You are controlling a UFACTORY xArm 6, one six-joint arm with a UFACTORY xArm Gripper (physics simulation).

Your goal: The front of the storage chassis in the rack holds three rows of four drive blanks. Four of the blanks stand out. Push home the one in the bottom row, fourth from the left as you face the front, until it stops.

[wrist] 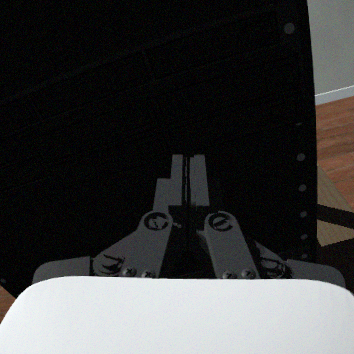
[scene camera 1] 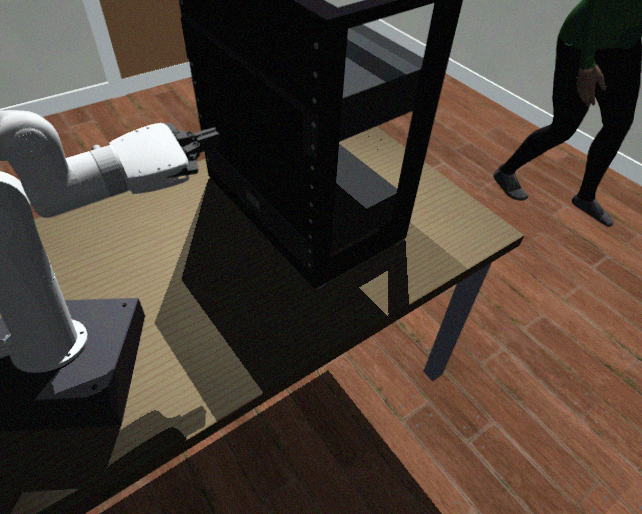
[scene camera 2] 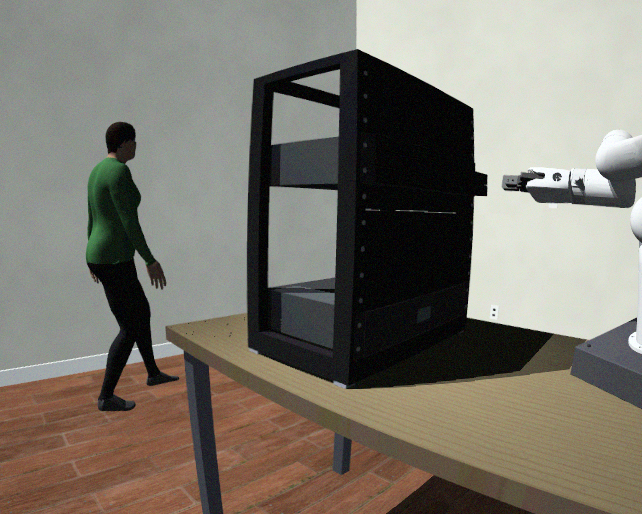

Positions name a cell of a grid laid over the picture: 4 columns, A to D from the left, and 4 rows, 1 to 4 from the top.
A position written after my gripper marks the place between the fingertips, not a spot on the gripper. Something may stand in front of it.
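My gripper (scene camera 1: B2) is in view, and I find it again in the wrist view (wrist: C3) as well as in scene camera 2 (scene camera 2: D2). There is also a rack (scene camera 2: C3). The wrist view shows the rack too (wrist: B2), and so does scene camera 1 (scene camera 1: B1).
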